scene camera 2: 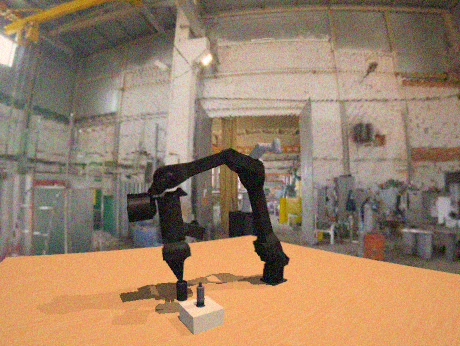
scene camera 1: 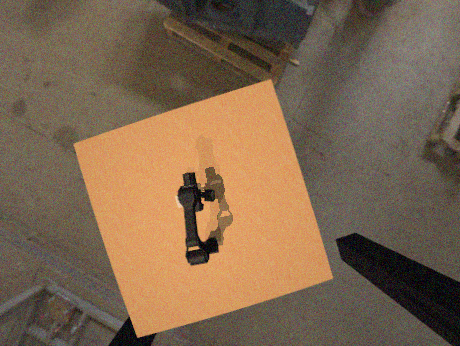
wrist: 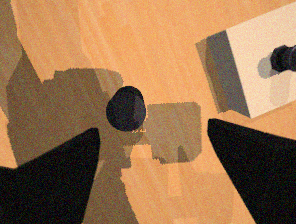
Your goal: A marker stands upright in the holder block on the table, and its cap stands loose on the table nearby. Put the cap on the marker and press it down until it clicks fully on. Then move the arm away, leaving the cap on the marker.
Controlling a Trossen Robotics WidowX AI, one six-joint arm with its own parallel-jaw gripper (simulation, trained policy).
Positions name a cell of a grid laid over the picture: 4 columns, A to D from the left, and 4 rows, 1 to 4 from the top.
Scene:
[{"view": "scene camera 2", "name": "gripper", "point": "B4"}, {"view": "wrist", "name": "gripper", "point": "C3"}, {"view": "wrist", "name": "dark cap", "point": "B2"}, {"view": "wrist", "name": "holder block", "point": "C1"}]

